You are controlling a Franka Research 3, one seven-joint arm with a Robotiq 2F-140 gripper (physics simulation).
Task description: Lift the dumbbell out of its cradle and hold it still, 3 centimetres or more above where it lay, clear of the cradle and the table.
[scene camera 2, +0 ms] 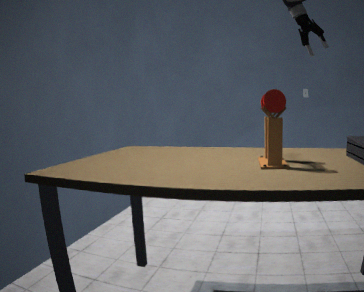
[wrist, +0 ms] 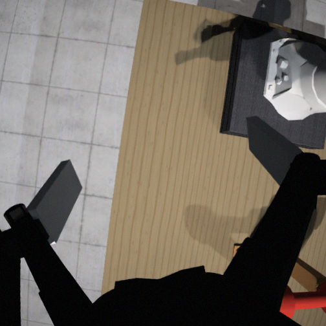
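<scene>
The red dumbbell (scene camera 2: pixel 273 101) (wrist: pixel 306 300) rests in the V-shaped top of the orange-brown cradle (scene camera 2: pixel 274 142) (wrist: pixel 309 274), seen end-on in the scene view. In the wrist view part of it shows at the lower right corner, partly hidden behind a gripper finger. The cradle stands upright on the table. My gripper (scene camera 2: pixel 318 49) (wrist: pixel 159 154) is wide open and empty. In the scene view it hangs above and to the right of the dumbbell, tilted, well apart from it.
The wooden table (scene camera 2: pixel 165 165) (wrist: pixel 155 165) has its edge left of centre in the wrist view. A dark mounting block (scene camera 2: pixel 355 147) (wrist: pixel 245 100) sits on it at the right, carrying the white robot base (wrist: pixel 295 95) in the wrist view. A tiled floor lies below.
</scene>
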